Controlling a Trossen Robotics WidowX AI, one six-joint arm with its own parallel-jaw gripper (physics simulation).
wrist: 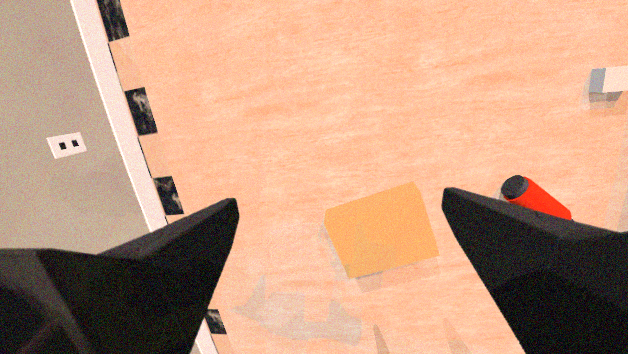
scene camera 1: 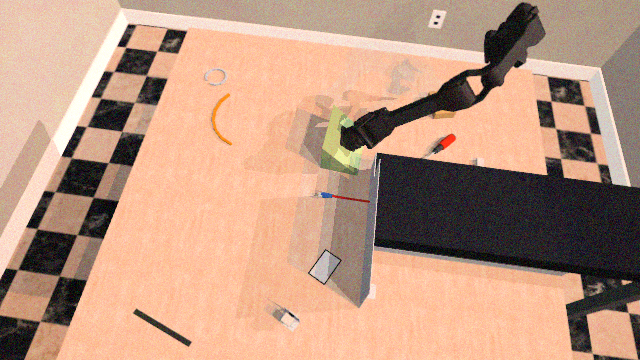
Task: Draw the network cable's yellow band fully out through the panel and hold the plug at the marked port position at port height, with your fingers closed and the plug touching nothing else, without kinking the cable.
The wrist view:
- gripper: 339,202
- red-handled screwdriver: 519,190
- tan block: 391,228
